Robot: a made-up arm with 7 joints. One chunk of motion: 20 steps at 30 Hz.
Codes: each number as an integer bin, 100 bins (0 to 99) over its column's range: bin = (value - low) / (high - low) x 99, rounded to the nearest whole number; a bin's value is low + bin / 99 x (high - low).
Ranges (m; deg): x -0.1..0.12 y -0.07..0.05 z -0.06..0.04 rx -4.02..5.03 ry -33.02..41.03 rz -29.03..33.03
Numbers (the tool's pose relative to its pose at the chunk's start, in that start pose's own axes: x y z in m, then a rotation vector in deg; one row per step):
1: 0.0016 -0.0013 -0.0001 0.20 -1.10 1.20
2: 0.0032 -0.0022 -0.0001 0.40 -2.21 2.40
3: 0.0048 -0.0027 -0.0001 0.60 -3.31 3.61
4: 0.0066 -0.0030 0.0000 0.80 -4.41 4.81
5: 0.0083 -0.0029 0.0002 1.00 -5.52 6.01
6: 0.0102 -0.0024 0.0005 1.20 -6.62 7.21
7: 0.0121 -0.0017 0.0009 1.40 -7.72 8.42
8: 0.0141 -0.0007 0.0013 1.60 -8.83 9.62
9: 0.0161 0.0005 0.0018 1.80 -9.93 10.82
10: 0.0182 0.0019 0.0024 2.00 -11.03 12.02
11: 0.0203 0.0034 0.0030 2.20 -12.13 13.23
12: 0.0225 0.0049 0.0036 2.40 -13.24 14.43
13: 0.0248 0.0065 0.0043 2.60 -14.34 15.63
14: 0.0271 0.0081 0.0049 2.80 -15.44 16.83
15: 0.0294 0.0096 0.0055 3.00 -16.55 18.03
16: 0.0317 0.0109 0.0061 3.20 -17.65 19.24
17: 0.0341 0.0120 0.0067 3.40 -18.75 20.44
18: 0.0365 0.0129 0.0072 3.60 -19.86 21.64
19: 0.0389 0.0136 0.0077 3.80 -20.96 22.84
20: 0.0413 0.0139 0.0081 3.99 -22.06 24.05
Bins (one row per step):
1: 46 57 59 46 43 48
2: 46 56 59 48 41 50
3: 47 56 59 51 40 52
4: 48 55 59 53 38 54
5: 49 55 60 55 37 56
6: 50 56 60 57 35 58
7: 50 56 60 59 34 60
8: 51 57 61 61 32 62
9: 52 58 61 64 31 64
10: 53 59 62 66 29 65
11: 54 61 62 68 28 67
12: 55 62 63 70 26 69
13: 56 63 64 72 25 71
14: 57 64 64 75 24 73
15: 58 66 65 77 22 75
16: 59 67 65 79 21 77
17: 60 68 66 81 19 79
18: 61 68 67 83 18 81
19: 63 69 67 86 16 83
20: 64 69 67 88 15 85

